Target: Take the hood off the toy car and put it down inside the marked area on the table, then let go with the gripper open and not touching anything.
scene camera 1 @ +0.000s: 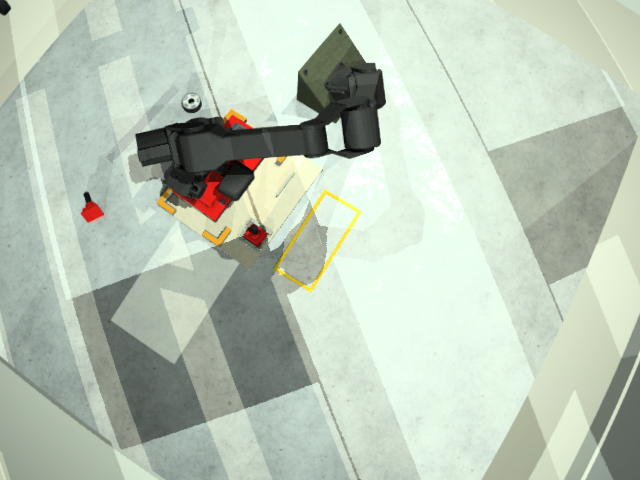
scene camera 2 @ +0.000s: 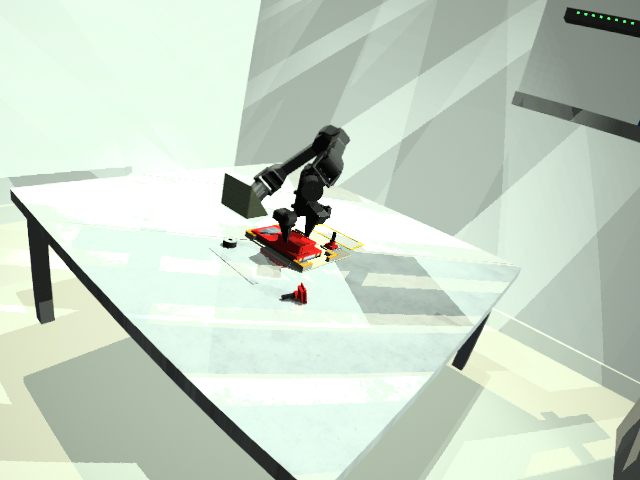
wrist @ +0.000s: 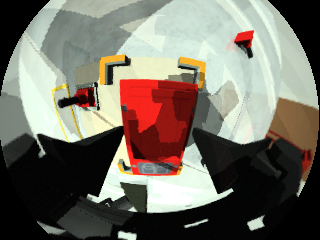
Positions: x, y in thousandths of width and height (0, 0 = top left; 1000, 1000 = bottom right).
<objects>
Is my gripper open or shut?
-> Open.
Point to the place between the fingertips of my gripper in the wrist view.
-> At 498, 544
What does my gripper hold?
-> Nothing.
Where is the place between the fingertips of my gripper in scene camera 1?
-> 327, 370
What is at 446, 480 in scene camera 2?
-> My gripper.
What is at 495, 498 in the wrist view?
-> A red hood.
</objects>
